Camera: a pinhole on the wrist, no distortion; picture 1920 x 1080 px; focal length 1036.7 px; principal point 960.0 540.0 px. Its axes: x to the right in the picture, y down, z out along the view. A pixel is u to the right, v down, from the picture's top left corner.
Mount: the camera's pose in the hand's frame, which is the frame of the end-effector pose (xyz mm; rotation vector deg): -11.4 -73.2 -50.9 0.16 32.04 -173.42
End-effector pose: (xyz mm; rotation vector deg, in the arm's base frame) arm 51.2 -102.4 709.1 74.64 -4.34 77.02
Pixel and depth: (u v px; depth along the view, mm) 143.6 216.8 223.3
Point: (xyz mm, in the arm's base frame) 272.8 -104.3 840.4
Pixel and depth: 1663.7 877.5 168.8
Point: 202.0 -183.9 537.9
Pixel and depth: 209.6 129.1 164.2
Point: 209.2 -104.9 788.2
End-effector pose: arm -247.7 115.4 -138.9 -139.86 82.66 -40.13
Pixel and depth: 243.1 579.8 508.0
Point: 295.8 -82.0 -298.1
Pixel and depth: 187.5 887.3 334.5
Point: 180.7 27.9 -144.0
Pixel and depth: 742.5 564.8 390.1
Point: 104.3 141.4 -295.6
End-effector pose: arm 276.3 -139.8 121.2 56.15 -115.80 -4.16
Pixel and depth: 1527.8 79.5 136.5
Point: 276.8 -157.9 -26.7
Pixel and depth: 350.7 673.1 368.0
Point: 151.5 -523.4 -0.8
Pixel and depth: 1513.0 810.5 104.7
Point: 355.8 -203.9 0.8
